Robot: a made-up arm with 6 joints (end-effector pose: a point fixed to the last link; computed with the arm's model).
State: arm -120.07 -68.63 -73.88 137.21 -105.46 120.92
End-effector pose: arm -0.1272 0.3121 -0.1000 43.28 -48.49 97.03
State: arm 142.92 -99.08 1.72 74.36 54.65 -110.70
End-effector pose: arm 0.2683 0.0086 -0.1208 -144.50 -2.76 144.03
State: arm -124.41 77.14 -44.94 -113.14 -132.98 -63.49
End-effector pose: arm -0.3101 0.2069 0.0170 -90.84 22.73 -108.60
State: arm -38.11 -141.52 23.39 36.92 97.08 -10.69
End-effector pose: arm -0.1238 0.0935 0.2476 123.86 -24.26 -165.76
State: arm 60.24 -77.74 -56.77 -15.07 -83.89 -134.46
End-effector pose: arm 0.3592 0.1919 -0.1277 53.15 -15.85 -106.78
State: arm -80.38 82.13 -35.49 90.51 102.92 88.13
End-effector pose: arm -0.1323 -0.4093 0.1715 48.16 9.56 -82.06
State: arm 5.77 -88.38 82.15 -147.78 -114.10 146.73
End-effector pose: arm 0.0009 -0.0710 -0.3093 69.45 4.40 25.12
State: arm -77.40 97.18 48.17 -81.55 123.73 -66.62
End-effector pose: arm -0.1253 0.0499 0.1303 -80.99 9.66 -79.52
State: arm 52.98 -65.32 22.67 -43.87 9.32 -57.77
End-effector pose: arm 0.1067 0.2992 -0.1277 -100.58 64.78 -81.39
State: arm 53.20 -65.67 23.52 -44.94 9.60 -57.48
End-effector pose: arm 0.1045 0.2997 -0.1256 -104.55 65.29 -85.18
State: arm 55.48 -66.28 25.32 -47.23 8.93 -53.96
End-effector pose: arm 0.0939 0.3074 -0.1212 -113.42 68.98 -93.06
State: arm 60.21 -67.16 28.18 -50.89 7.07 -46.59
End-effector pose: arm 0.0729 0.3219 -0.1150 -136.60 74.67 -114.58
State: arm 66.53 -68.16 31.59 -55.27 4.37 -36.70
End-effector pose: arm 0.0442 0.3382 -0.1094 178.93 75.68 -157.36
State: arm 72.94 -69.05 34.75 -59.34 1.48 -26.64
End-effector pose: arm 0.0142 0.3508 -0.1061 149.09 69.87 174.02
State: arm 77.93 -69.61 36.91 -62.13 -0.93 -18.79
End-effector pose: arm -0.0097 0.3580 -0.1051 137.31 63.97 162.98
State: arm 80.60 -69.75 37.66 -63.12 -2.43 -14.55
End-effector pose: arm -0.0224 0.3613 -0.1051 131.94 61.10 158.18
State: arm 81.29 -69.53 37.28 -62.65 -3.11 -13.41
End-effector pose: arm -0.0255 0.3629 -0.1049 128.60 61.01 155.43
